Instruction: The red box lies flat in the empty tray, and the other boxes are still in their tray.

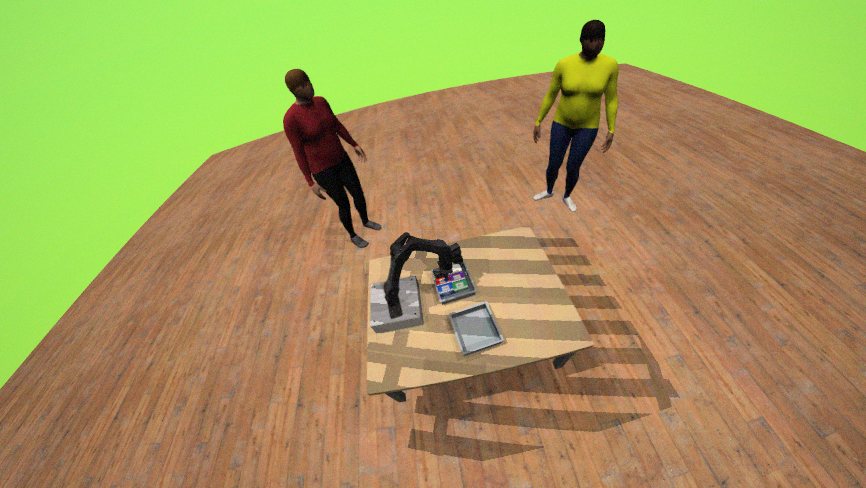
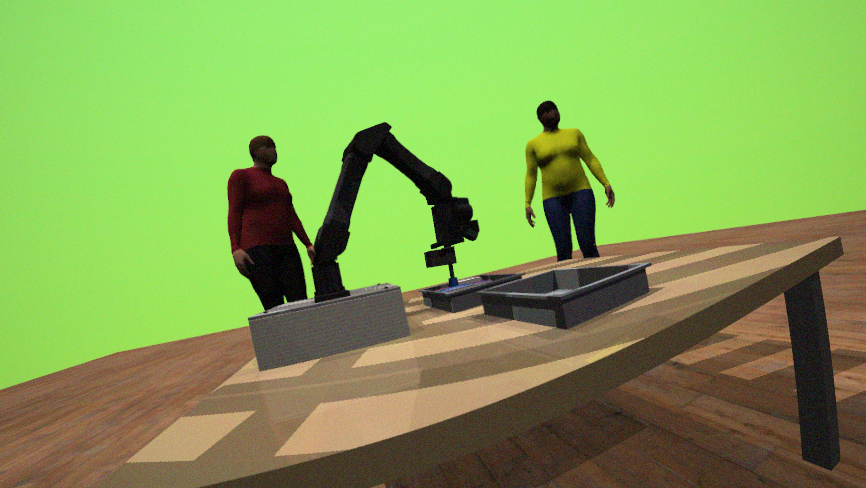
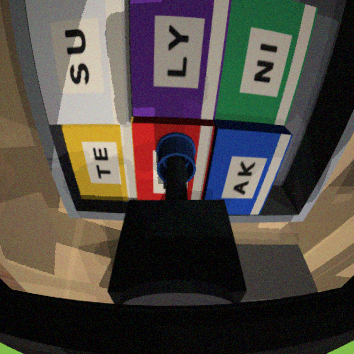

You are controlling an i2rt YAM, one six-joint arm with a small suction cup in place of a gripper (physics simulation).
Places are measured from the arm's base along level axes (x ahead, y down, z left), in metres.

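Pixels of known places: hand at its tool point: (image 1: 446,280) (image 3: 175,143); arm's base at its link origin: (image 1: 393,302) (image 2: 330,297).
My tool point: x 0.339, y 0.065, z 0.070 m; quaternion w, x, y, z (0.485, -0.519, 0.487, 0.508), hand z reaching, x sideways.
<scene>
Ahead of a thing's pixels: the offset from my tool point to its top centre. Level surfaces: height alone.
The red box {dx -0.022, dy -0.011, dz +0.004 m} (image 3: 144,158) lies in the near row of the grey source tray {dx +0.035, dy -0.016, dz -0.021 m} (image 3: 40,77) (image 1: 458,298) (image 2: 442,298), between a yellow box marked TE {dx -0.018, dy -0.001, dz +0.063 m} (image 3: 75,140) and a blue box marked AK {dx -0.024, dy -0.015, dz -0.055 m} (image 3: 228,147). A white box SU {dx +0.070, dy -0.017, dz +0.059 m} (image 3: 81,56), a purple box LY {dx +0.069, dy -0.005, dz -0.001 m} (image 3: 144,70) and a green box NI {dx +0.065, dy -0.001, dz -0.060 m} (image 3: 246,102) fill the far row. My blue suction cup (image 3: 175,154) (image 2: 452,281) sits on top of the red box, covering its label. The empty grey tray {dx +0.049, dy -0.016, dz -0.351 m} (image 1: 455,332) (image 2: 581,300) stands beside the source tray, nearer the table's front.
The arm's grey base block (image 1: 396,306) (image 2: 329,324) stands left of the trays. A person in red (image 1: 317,139) (image 2: 260,206) and a person in yellow (image 1: 581,91) (image 2: 560,164) stand on the floor behind the table {dy +0.035 m} (image 1: 544,340).
</scene>
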